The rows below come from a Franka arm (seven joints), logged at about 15 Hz.
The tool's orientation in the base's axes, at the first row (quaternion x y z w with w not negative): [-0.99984, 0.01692, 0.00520, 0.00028]
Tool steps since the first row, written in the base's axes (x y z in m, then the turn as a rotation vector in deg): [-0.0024, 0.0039, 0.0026, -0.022, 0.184, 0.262]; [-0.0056, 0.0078, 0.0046, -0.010, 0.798, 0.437]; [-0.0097, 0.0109, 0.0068, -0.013, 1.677, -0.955]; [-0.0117, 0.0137, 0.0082, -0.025, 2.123, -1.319]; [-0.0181, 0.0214, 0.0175, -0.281, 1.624, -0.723]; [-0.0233, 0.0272, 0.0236, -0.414, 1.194, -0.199]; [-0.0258, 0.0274, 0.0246, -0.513, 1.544, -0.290]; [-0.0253, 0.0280, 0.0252, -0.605, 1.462, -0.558]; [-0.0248, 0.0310, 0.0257, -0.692, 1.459, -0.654]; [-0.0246, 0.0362, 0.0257, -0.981, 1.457, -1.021]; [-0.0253, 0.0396, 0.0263, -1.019, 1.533, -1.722]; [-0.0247, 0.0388, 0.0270, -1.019, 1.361, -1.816]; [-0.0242, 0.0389, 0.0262, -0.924, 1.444, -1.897]
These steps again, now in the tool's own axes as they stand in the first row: [-0.0026, -0.0038, -0.0026, -0.031, -0.183, -0.262]; [-0.0059, -0.0076, -0.0045, -0.042, -0.797, -0.436]; [-0.0101, -0.0106, -0.0067, -0.060, -1.675, 0.956]; [-0.0122, -0.0133, -0.0081, -0.083, -2.120, 1.321]; [-0.0190, -0.0208, -0.0173, -0.328, -1.613, 0.727]; [-0.0245, -0.0264, -0.0233, -0.452, -1.179, 0.204]; [-0.0270, -0.0265, -0.0243, -0.562, -1.526, 0.296]; [-0.0265, -0.0271, -0.0249, -0.648, -1.440, 0.565]; [-0.0261, -0.0302, -0.0254, -0.734, -1.434, 0.662]; [-0.0261, -0.0354, -0.0254, -1.019, -1.423, 1.032]; [-0.0269, -0.0387, -0.0260, -1.052, -1.497, 1.734]; [-0.0263, -0.0380, -0.0267, -1.046, -1.325, 1.827]; [-0.0258, -0.0381, -0.0259, -0.953, -1.411, 1.908]
